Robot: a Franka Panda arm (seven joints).
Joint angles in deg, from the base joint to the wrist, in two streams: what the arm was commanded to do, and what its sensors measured. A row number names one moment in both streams.
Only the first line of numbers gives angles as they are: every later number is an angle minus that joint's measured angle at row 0.
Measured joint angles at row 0: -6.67, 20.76, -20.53, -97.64, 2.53, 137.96, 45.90
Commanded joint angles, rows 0 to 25: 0.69, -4.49, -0.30, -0.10, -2.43, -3.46, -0.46; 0.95, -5.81, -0.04, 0.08, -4.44, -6.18, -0.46; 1.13, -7.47, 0.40, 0.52, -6.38, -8.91, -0.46; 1.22, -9.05, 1.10, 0.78, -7.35, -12.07, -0.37; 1.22, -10.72, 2.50, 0.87, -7.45, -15.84, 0.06; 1.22, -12.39, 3.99, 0.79, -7.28, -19.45, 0.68; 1.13, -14.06, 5.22, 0.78, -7.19, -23.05, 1.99; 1.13, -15.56, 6.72, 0.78, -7.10, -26.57, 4.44; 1.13, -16.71, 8.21, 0.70, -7.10, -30.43, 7.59; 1.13, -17.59, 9.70, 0.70, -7.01, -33.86, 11.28; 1.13, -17.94, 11.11, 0.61, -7.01, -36.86, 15.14; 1.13, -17.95, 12.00, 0.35, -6.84, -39.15, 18.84; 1.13, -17.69, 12.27, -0.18, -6.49, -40.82, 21.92; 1.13, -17.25, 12.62, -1.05, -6.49, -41.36, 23.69; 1.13, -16.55, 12.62, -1.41, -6.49, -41.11, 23.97; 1.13, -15.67, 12.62, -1.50, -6.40, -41.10, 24.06; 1.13, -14.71, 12.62, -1.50, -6.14, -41.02, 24.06; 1.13, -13.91, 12.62, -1.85, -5.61, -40.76, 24.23; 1.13, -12.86, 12.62, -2.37, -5.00, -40.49, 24.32; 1.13, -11.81, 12.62, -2.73, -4.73, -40.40, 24.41; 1.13, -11.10, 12.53, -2.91, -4.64, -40.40, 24.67; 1.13, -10.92, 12.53, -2.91, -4.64, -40.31, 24.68; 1.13, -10.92, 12.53, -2.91, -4.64, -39.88, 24.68; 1.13, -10.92, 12.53, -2.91, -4.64, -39.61, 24.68; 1.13, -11.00, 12.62, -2.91, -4.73, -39.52, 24.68; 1.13, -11.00, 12.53, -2.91, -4.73, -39.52, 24.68
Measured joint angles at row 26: 1.56, -10.19, 12.10, -2.96, -5.20, -39.99, 23.56
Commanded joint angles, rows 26 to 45: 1.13, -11.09, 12.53, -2.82, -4.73, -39.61, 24.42; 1.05, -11.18, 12.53, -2.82, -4.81, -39.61, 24.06; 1.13, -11.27, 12.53, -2.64, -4.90, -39.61, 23.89; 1.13, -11.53, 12.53, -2.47, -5.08, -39.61, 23.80; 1.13, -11.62, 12.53, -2.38, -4.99, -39.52, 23.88; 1.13, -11.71, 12.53, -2.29, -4.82, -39.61, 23.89; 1.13, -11.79, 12.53, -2.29, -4.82, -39.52, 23.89; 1.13, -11.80, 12.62, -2.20, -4.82, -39.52, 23.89; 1.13, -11.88, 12.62, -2.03, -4.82, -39.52, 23.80; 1.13, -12.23, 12.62, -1.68, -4.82, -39.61, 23.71; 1.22, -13.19, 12.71, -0.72, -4.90, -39.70, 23.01; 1.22, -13.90, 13.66, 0.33, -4.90, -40.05, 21.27; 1.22, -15.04, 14.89, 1.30, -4.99, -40.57, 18.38; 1.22, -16.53, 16.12, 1.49, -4.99, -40.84, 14.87; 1.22, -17.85, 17.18, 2.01, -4.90, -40.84, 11.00; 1.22, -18.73, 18.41, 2.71, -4.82, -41.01, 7.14; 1.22, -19.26, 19.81, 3.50, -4.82, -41.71, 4.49; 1.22, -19.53, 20.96, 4.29, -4.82, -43.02, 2.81; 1.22, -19.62, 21.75, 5.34, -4.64, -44.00, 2.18; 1.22, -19.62, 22.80, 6.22, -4.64, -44.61, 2.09
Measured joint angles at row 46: 1.81, -19.49, 19.91, 3.54, -5.19, -41.70, 5.75
